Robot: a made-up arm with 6 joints. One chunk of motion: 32 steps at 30 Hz.
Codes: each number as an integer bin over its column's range. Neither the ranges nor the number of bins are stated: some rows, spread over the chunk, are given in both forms.
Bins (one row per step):
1: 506 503 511 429 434 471
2: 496 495 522 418 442 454
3: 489 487 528 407 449 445
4: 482 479 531 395 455 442
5: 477 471 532 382 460 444
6: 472 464 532 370 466 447
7: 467 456 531 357 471 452
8: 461 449 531 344 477 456
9: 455 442 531 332 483 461
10: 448 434 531 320 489 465
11: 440 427 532 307 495 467
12: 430 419 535 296 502 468
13: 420 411 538 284 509 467
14: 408 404 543 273 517 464
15: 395 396 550 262 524 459
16: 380 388 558 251 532 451
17: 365 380 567 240 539 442
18: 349 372 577 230 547 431
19: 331 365 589 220 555 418
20: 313 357 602 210 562 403
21: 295 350 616 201 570 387
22: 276 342 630 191 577 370
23: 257 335 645 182 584 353
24: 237 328 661 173 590 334
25: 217 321 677 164 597 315
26: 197 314 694 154 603 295
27: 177 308 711 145 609 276
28: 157 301 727 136 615 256
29: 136 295 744 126 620 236
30: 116 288 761 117 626 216
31: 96 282 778 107 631 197
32: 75 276 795 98 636 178
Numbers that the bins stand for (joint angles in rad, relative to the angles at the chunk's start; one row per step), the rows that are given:
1: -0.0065 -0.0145 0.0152 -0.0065 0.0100 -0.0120
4: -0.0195 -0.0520 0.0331 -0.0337 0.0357 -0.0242
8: -0.0308 -0.0989 0.0331 -0.0745 0.0625 -0.0183
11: -0.0422 -0.1332 0.0340 -0.1042 0.0845 -0.0137
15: -0.0665 -0.1816 0.0500 -0.1402 0.1199 -0.0170
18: -0.0914 -0.2191 0.0740 -0.1658 0.1480 -0.0288
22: -0.1308 -0.2659 0.1213 -0.1970 0.1846 -0.0544
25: -0.1627 -0.2987 0.1631 -0.2187 0.2091 -0.0776
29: -0.2065 -0.3393 0.2228 -0.2491 0.2372 -0.1108
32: -0.2395 -0.3690 0.2683 -0.2715 0.2567 -0.1352
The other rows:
2: -0.0119 -0.0270 0.0250 -0.0153 0.0198 -0.0191
3: -0.0157 -0.0395 0.0304 -0.0241 0.0283 -0.0229
5: -0.0222 -0.0645 0.0340 -0.0441 0.0418 -0.0233
6: -0.0249 -0.0754 0.0340 -0.0537 0.0491 -0.0221
7: -0.0276 -0.0879 0.0331 -0.0641 0.0552 -0.0200
9: -0.0341 -0.1098 0.0331 -0.0841 0.0698 -0.0162
10: -0.0378 -0.1223 0.0331 -0.0937 0.0772 -0.0145
12: -0.0476 -0.1457 0.0366 -0.1130 0.0931 -0.0132
13: -0.0530 -0.1582 0.0393 -0.1226 0.1016 -0.0137
14: -0.0595 -0.1691 0.0438 -0.1314 0.1114 -0.0149
16: -0.0746 -0.1941 0.0571 -0.1490 0.1297 -0.0204
17: -0.0827 -0.2066 0.0651 -0.1578 0.1382 -0.0242
19: -0.1011 -0.2300 0.0847 -0.1738 0.1578 -0.0343
20: -0.1108 -0.2425 0.0963 -0.1818 0.1663 -0.0406
21: -0.1205 -0.2535 0.1088 -0.1890 0.1761 -0.0473
23: -0.1411 -0.2769 0.1346 -0.2043 0.1932 -0.0616
24: -0.1519 -0.2878 0.1489 -0.2115 0.2005 -0.0696
26: -0.1735 -0.3097 0.1783 -0.2267 0.2164 -0.0860
27: -0.1843 -0.3190 0.1934 -0.2339 0.2237 -0.0940
28: -0.1951 -0.3300 0.2077 -0.2411 0.2311 -0.1024
30: -0.2173 -0.3503 0.2380 -0.2563 0.2445 -0.1192
31: -0.2281 -0.3596 0.2531 -0.2643 0.2506 -0.1272

